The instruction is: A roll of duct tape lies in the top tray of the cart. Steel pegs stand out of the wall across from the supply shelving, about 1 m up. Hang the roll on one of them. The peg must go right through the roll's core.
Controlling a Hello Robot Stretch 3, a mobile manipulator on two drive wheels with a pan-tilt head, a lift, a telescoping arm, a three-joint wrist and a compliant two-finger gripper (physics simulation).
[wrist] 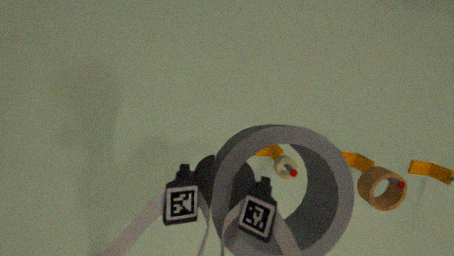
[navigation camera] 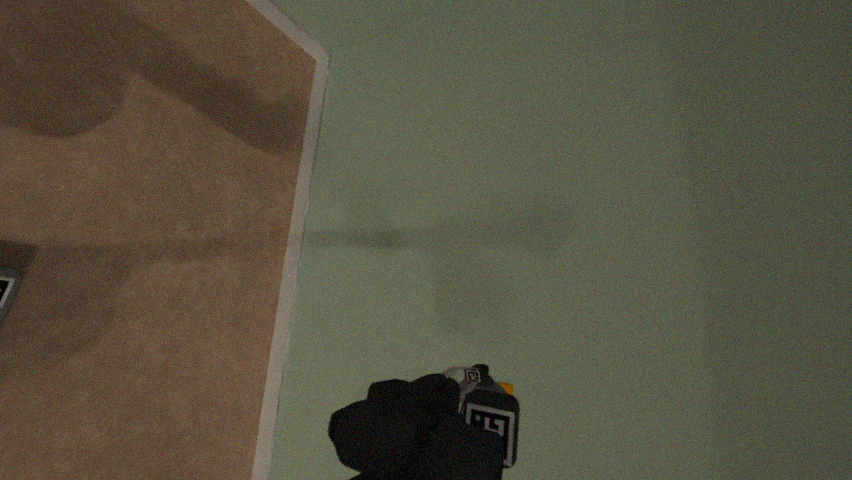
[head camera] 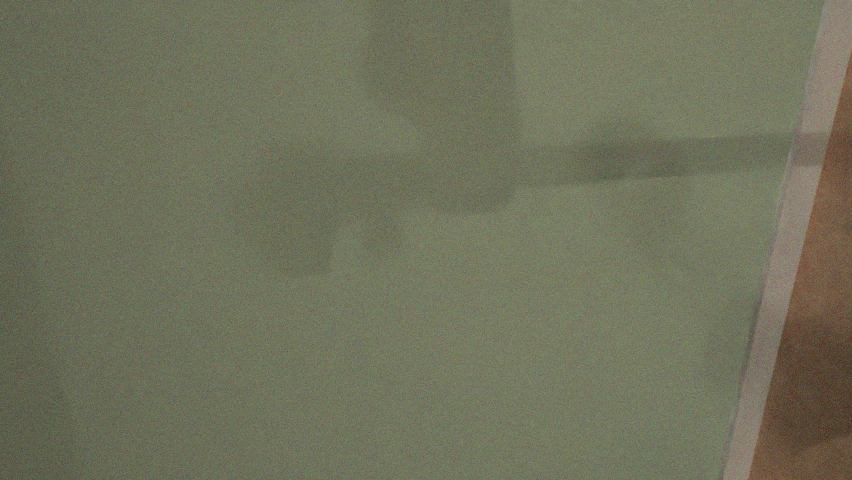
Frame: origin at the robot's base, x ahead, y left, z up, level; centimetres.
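Seen in the pictures: gripper, between the fingertips: (wrist: pixel 225 175) (navigation camera: pixel 483 387).
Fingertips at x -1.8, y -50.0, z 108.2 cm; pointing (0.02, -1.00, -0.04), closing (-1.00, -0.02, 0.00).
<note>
A point is followed by its place in that frame.
The grey duct tape roll (wrist: pixel 346 192) @(x -10.4, y -47.9, z 109.3 cm) is large in the lower middle of the wrist view, its core facing the camera. My gripper (wrist: pixel 225 175) @(x -1.8, y -50.0, z 108.2 cm) (navigation camera: pixel 478 372) @(x -1.8, y -50.0, z 108.2 cm) is shut on the roll's left wall, one finger inside the core and one outside. Through the core shows a peg with a red tip (wrist: pixel 293 172) @(x -15.1, y -78.1, z 100.0 cm), carrying a small pale ring (wrist: pixel 281 165) @(x -13.3, y -81.9, z 99.9 cm); it looks to be beyond the roll. Right of the roll, a second peg with a red tip (wrist: pixel 401 184) @(x -40.0, y -80.8, z 99.9 cm) carries a brown roll (wrist: pixel 369 187) @(x -35.0, y -83.6, z 97.2 cm). The cart does not show.
Orange brackets (wrist: pixel 357 160) @(x -37.9, y -96.8, z 100.1 cm) (wrist: pixel 429 170) @(x -62.6, y -100.2, z 99.5 cm) are on the green wall (wrist: pixel 150 75) @(x 22.3, y -91.7, z 115.5 cm) (head camera: pixel 357 357) @(x 63.6, y -87.1, z 99.7 cm) (navigation camera: pixel 596 119) @(x 67.2, y -86.7, z 121.9 cm). A grey peg end (wrist: pixel 452 178) @(x -63.3, y -93.0, z 99.9 cm) shows at the right edge. An orange piece (navigation camera: pixel 505 388) @(x -1.6, y -51.4, z 111.0 cm) shows beside the gripper. A pale skirting strip (head camera: pixel 769 310) @(x 68.9, y -85.1, z 5.9 cm) (navigation camera: pixel 284 310) @(x 3.3, y -92.4, z 4.9 cm) borders the brown floor (head camera: pixel 816 268) @(x 58.0, y -82.4, z 0.0 cm) (navigation camera: pixel 208 369) @(x -20.5, y -70.8, z 0.0 cm).
</note>
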